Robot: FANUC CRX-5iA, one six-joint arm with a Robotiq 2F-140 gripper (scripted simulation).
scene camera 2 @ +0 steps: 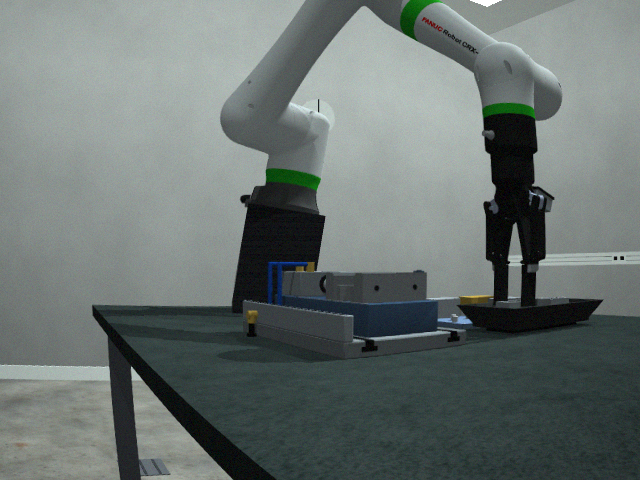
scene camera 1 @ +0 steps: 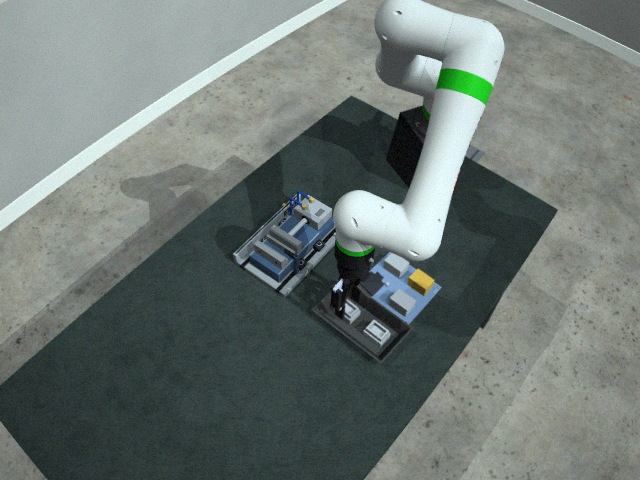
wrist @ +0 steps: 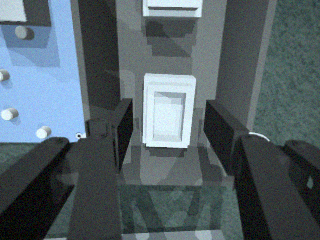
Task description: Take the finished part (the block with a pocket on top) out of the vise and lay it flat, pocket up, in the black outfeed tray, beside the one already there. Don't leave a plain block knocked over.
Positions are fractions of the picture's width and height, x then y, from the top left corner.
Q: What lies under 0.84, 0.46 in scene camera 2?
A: My gripper.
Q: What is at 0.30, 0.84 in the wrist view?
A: My gripper.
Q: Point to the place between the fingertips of my gripper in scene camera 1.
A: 0.54, 0.64
